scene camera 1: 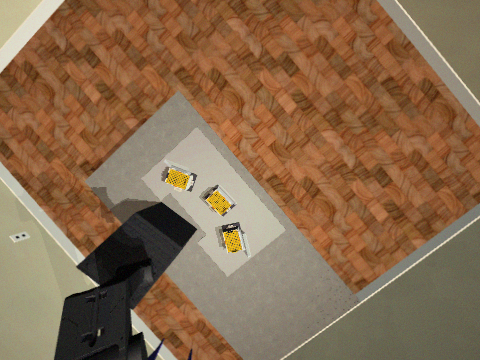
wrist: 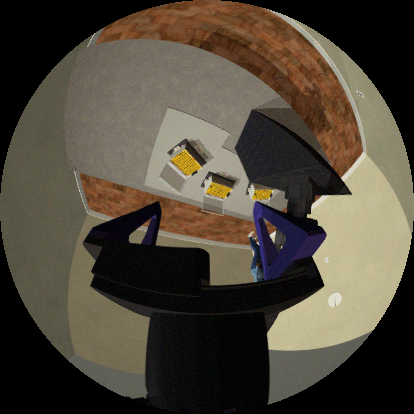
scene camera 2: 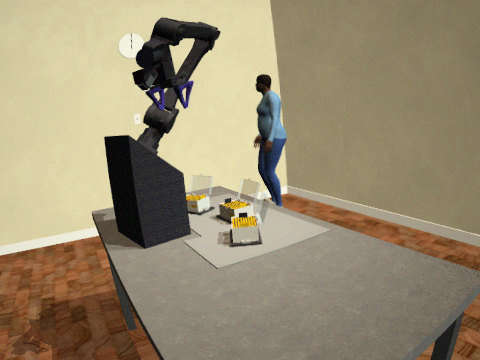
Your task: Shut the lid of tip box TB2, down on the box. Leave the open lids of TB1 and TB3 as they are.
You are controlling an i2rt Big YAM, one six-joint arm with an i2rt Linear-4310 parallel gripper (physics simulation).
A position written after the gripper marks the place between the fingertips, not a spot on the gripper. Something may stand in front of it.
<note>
In view: the gripper (scene camera 2: 173,109) and a pale mat (scene camera 1: 195,151).
The gripper shows as well in the wrist view (wrist: 206,206). The pale mat also shows in the wrist view (wrist: 176,125) and in scene camera 2 (scene camera 2: 279,230).
</note>
